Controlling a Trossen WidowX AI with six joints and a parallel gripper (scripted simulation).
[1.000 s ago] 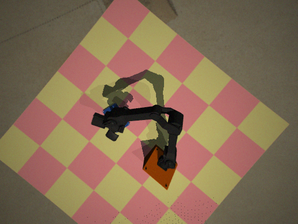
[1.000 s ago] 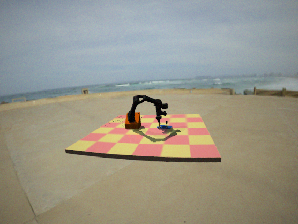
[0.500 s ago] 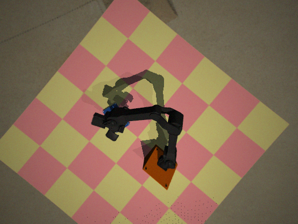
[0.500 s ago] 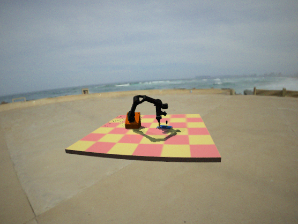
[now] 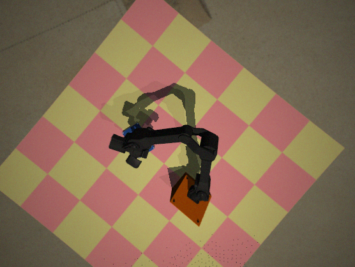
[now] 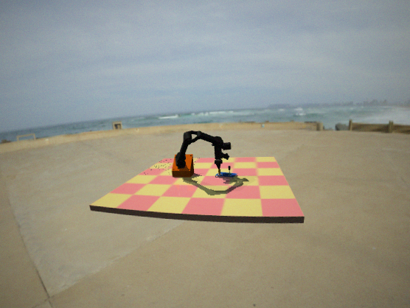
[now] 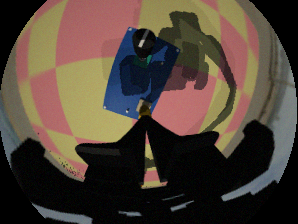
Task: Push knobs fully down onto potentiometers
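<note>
The yellow knob lies 10 mm below my gripper tip. Also, from my gripper tip: dark knob 80 mm ahead, 10 mm to the left, 10 mm above.
</note>
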